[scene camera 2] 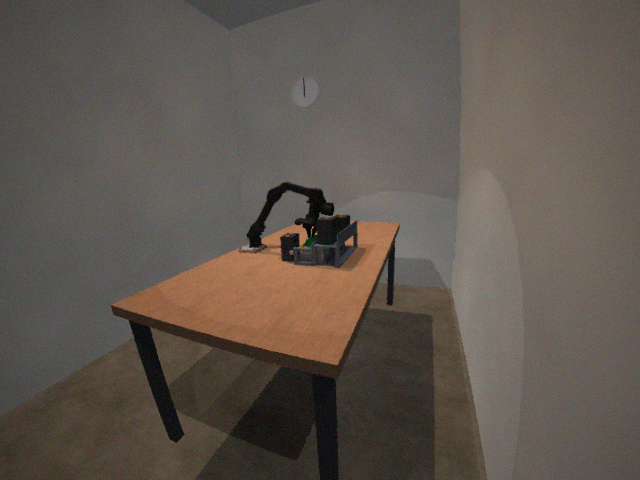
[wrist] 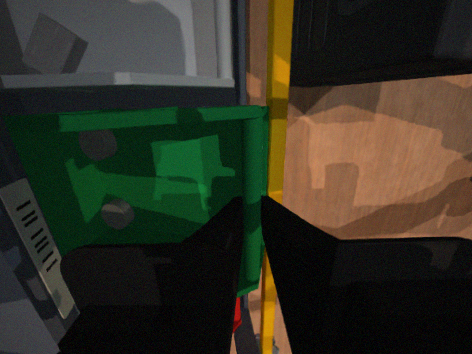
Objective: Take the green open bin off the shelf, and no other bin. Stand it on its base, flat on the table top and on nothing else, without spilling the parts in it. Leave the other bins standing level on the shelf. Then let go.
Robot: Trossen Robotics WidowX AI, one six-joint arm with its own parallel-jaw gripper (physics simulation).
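Pixels of known places: gripper, fingertip midpoint: (scene camera 2: 310, 239) (wrist: 251, 203); arm's base, origin of the base link: (scene camera 2: 255, 246).
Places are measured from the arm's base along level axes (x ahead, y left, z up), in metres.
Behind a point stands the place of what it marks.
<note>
The green open bin (scene camera 2: 311, 241) @[z 0.063, x 0.386, y -0.129 m] (wrist: 135, 200) @[z 0.000, x 0.449, y -0.070 m] shows in both views, with two round grey parts on its floor in the wrist view. My gripper (scene camera 2: 310, 235) @[z 0.060, x 0.367, y -0.075 m] (wrist: 251, 203) @[z 0.060, x 0.367, y -0.075 m] is shut on the bin's wall, the one beside the yellow strip, with one finger inside the bin and one outside. The grey-blue shelf (scene camera 2: 337, 253) @[z 0.050, x 0.546, y -0.301 m] stands on the table top (scene camera 2: 232, 304) @[z -0.022, x 0.217, y -0.702 m]. In the wrist view a grey bin (wrist: 125, 79) @[z 0.059, x 0.407, y -0.146 m] with a blocky part in it lies beyond the green bin, and a bit of a red bin (wrist: 237, 315) @[z 0.020, x 0.397, y 0.072 m] shows below it. The green bin's underside is hidden.
A yellow strip (wrist: 277, 100) @[z 0.043, x 0.338, y -0.123 m] runs along the shelf front, close outside the gripped wall. A black container (scene camera 2: 290, 246) @[z 0.059, x 0.296, y -0.217 m] (wrist: 370, 40) @[z 0.085, x 0.319, y -0.139 m] stands on the table before the shelf. Dark boxes (scene camera 2: 327, 230) @[z 0.151, x 0.497, y -0.262 m] stand on the shelf's upper level. A pale label strip (wrist: 40, 250) @[z 0.084, x 0.452, y -0.094 m] lies at the green bin's far side.
</note>
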